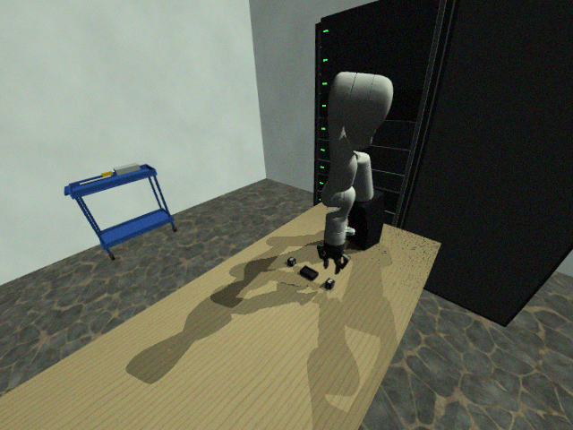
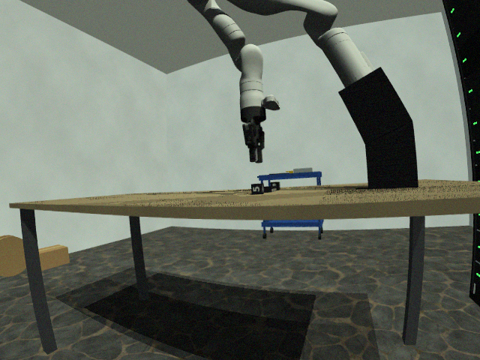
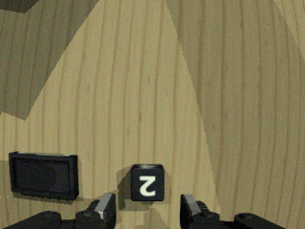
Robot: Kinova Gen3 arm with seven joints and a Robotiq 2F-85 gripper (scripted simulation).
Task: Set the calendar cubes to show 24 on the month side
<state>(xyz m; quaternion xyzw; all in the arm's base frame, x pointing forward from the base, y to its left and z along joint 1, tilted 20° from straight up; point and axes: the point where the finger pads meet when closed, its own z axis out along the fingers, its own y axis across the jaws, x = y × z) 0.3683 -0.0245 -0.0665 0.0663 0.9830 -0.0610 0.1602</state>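
Now: hand 9 cm above the black date cube. Round my hand: black tray (2 cm behind, 11 cm to the right, 10 cm below); then black cube (4 cm behind, 21 cm to the right, 9 cm below).
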